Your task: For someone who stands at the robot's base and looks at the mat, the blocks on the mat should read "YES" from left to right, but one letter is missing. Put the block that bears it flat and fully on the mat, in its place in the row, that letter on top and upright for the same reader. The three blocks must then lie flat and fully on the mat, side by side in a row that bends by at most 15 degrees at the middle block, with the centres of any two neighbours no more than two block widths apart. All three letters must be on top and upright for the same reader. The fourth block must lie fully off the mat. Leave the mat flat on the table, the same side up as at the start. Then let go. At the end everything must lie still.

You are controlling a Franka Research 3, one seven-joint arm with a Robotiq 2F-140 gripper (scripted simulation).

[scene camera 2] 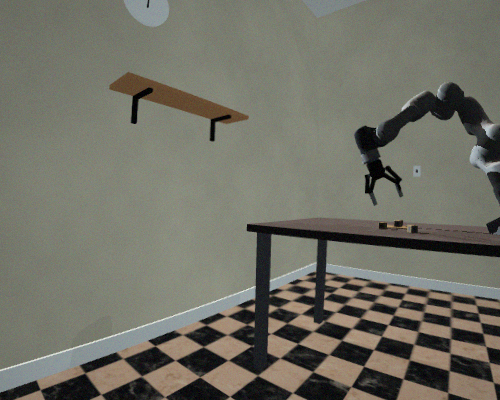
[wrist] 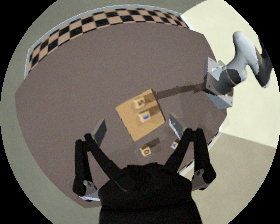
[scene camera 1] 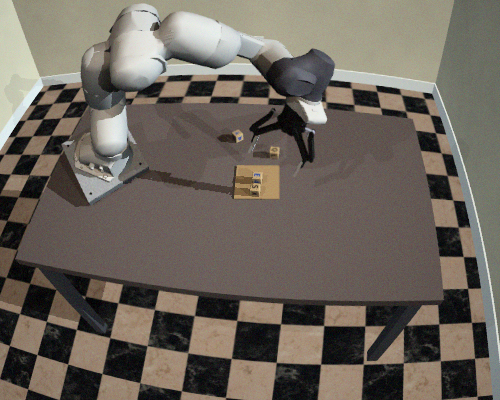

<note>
In view: my gripper (scene camera 1: 272, 162) and a mat (scene camera 1: 270, 183).
The mat is seen too in the wrist view (wrist: 129, 114). My gripper is seen too in the wrist view (wrist: 137, 122).
</note>
